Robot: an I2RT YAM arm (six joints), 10 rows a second.
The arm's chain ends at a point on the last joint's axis. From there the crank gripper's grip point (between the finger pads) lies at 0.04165 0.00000 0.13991 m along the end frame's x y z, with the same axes.
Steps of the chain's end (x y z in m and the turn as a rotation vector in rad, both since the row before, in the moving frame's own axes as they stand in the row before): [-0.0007 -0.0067 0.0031 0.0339 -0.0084 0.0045]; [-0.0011 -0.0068 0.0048 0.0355 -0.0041 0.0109]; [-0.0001 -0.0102 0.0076 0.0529 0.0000 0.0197]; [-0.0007 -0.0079 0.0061 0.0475 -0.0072 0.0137]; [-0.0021 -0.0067 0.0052 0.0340 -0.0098 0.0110]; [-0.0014 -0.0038 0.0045 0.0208 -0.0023 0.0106]
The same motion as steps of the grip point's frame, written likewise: [-0.0019 -0.0113 0.0034 0.0339 -0.0084 0.0045]; [-0.0016 -0.0113 0.0049 0.0355 -0.0041 0.0109]; [0.0000 -0.0168 0.0074 0.0529 0.0000 0.0197]; [-0.0017 -0.0140 0.0063 0.0475 -0.0072 0.0137]; [-0.0034 -0.0110 0.0055 0.0340 -0.0098 0.0110]; [-0.0017 -0.0063 0.0046 0.0208 -0.0023 0.0106]
